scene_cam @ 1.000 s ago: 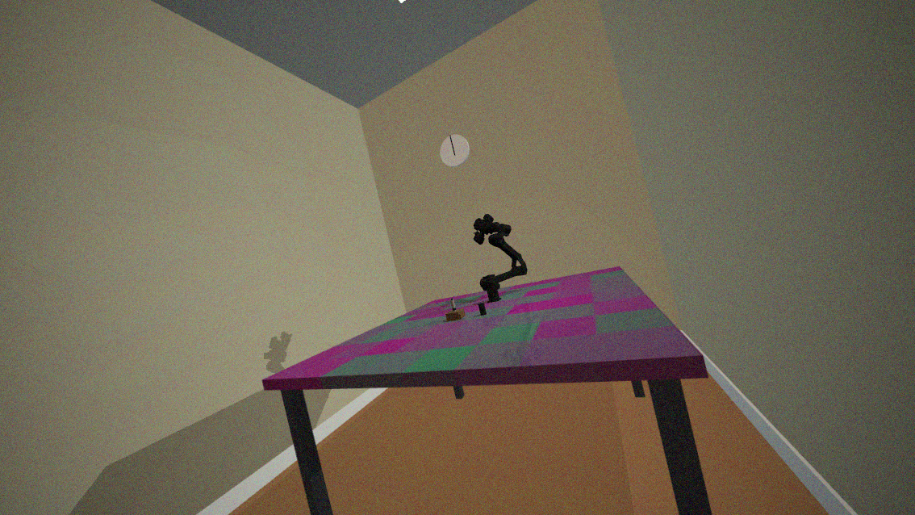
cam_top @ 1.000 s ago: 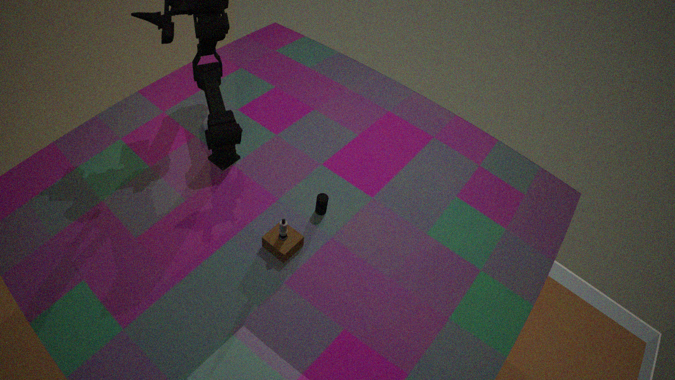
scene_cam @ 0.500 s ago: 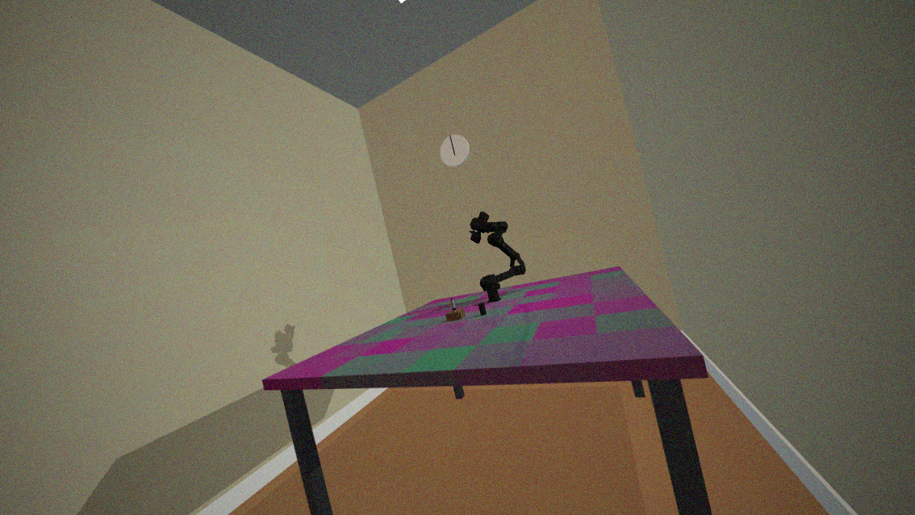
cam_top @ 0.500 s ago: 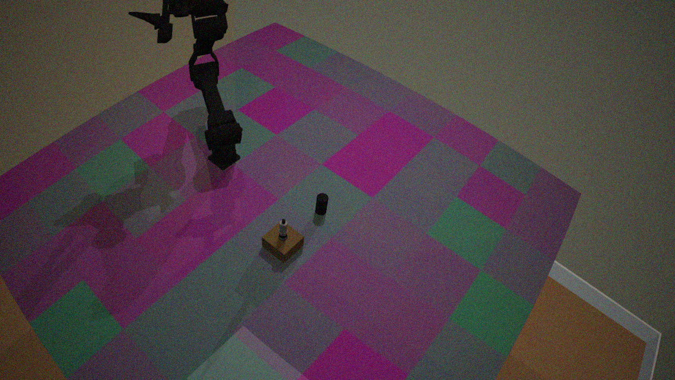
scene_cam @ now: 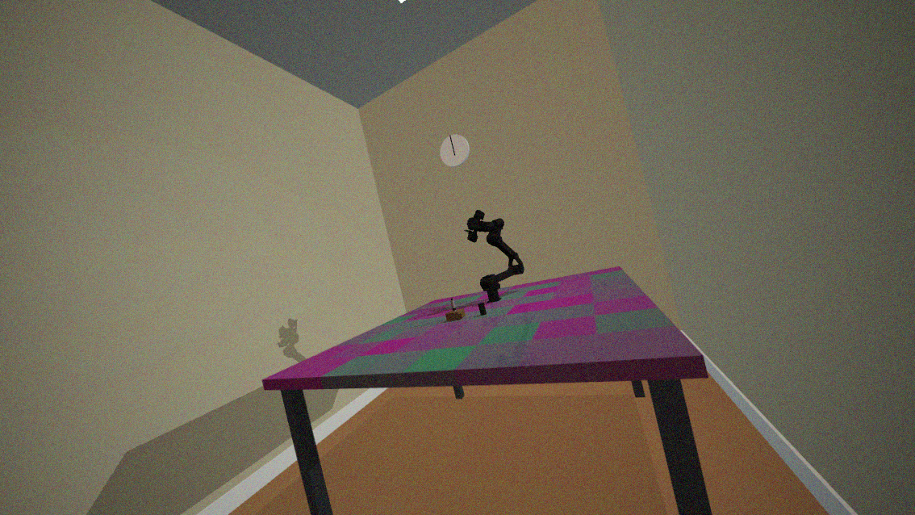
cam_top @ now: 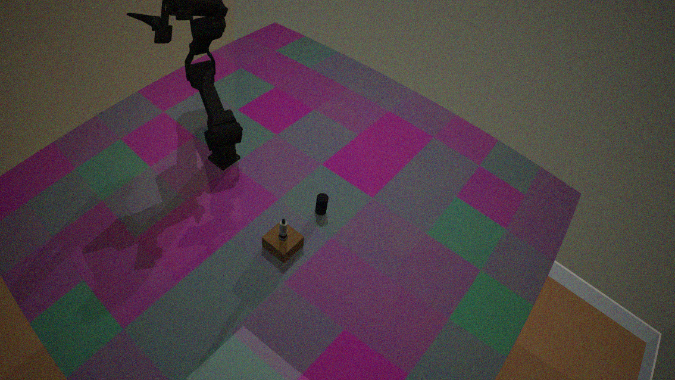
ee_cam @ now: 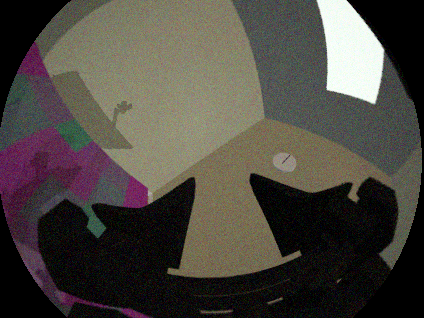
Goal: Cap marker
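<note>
My gripper tip is now 46 cm short of the black cap, 16 cm to the right of it and 43 cm above it. Also, from my gripper tip: tan holder block (46 cm ahead, 3 cm to the left, 44 cm below).
</note>
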